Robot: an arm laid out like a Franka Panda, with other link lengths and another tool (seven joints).
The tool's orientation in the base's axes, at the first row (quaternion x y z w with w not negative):
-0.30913 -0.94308 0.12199 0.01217
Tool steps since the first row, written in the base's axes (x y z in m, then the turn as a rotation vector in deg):
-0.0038 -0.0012 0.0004 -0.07 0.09 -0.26
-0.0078 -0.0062 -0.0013 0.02 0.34 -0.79
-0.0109 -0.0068 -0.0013 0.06 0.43 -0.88
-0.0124 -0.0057 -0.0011 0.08 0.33 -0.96
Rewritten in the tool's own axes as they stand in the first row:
0.0023 -0.0032 0.0003 0.12 0.09 0.24
0.0027 -0.0090 0.0034 0.22 0.46 0.69
0.0049 -0.0113 0.0038 0.25 0.58 0.75
0.0067 -0.0114 0.0036 0.18 0.53 0.85

